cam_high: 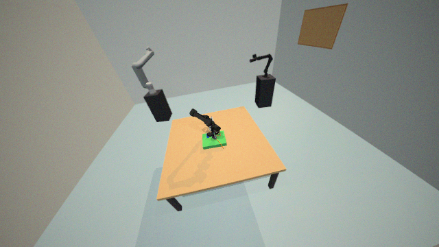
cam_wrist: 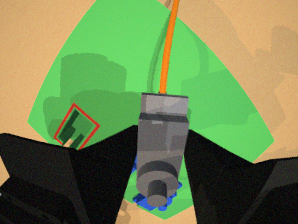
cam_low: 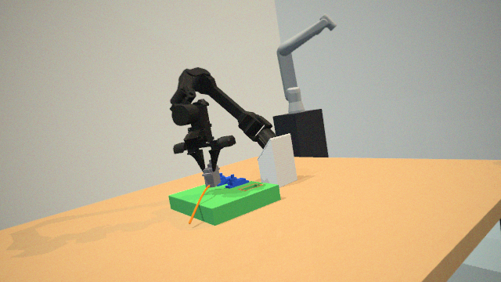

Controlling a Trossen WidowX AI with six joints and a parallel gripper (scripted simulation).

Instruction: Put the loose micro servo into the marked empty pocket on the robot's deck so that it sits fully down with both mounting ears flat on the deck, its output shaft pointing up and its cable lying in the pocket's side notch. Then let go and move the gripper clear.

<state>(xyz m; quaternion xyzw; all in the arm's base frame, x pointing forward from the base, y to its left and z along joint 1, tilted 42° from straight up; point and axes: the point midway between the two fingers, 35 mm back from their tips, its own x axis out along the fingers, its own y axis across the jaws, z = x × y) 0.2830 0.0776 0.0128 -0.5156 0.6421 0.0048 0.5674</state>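
The green deck lies 10 cm below my gripper tip and 2 cm to the right of it.
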